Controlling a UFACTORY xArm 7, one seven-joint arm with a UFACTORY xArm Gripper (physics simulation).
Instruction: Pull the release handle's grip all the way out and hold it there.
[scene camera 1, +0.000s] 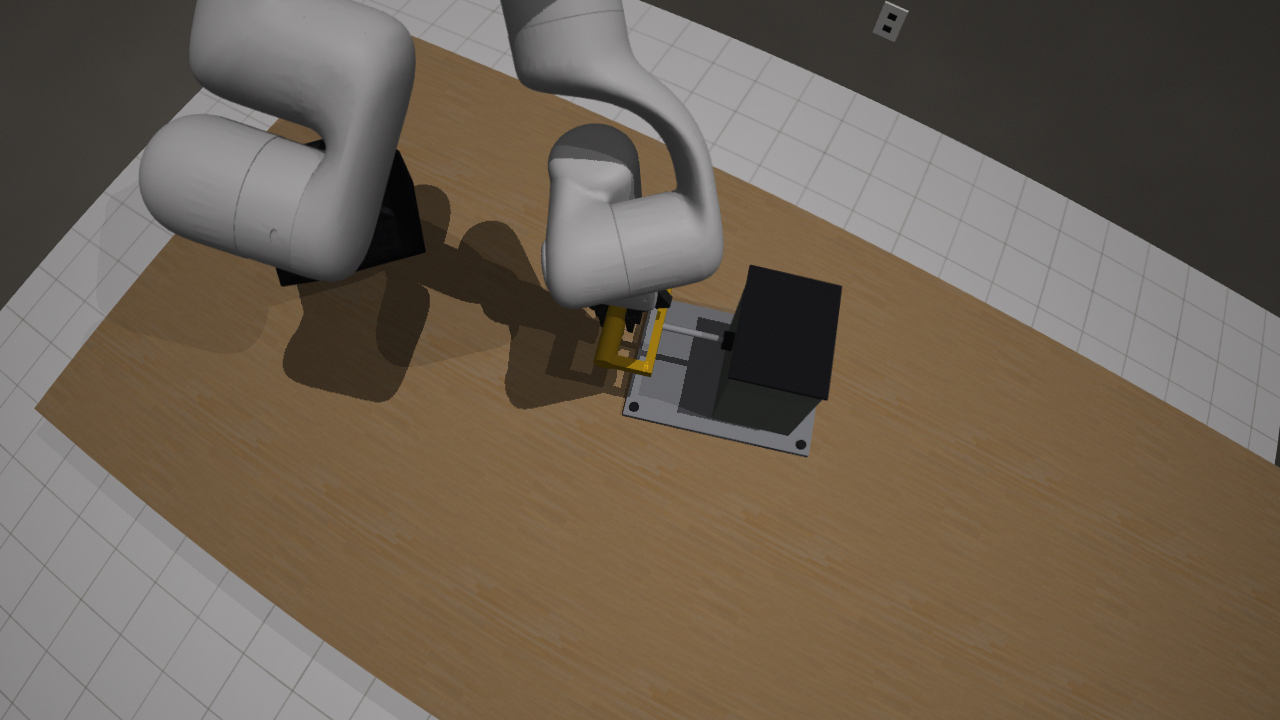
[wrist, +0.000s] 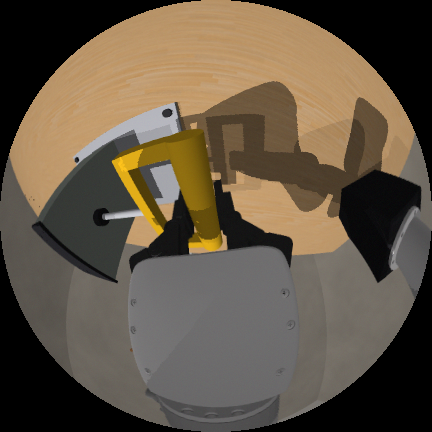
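The release handle is yellow, with a thick round grip (scene camera 1: 611, 340) (wrist: 192, 170) joined to a square frame. A pale rod (scene camera 1: 691, 332) (wrist: 122, 215) runs from the frame into the dark housing (scene camera 1: 785, 331) (wrist: 82, 200), and a long stretch of it shows. The grip stands out past the near edge of the grey base plate (scene camera 1: 716, 429) (wrist: 145, 119). My gripper (scene camera 1: 617, 317) (wrist: 202, 193) is shut on the grip, with one black finger on each side of it in the wrist view. In the scene view the wrist partly hides the fingers.
The housing stands on the base plate, on the wooden table (scene camera 1: 554, 537) (wrist: 215, 50). The black arm base (scene camera 1: 393, 223) (wrist: 380, 220) stands at the table's other end. The arm's shadow falls between that base and the plate.
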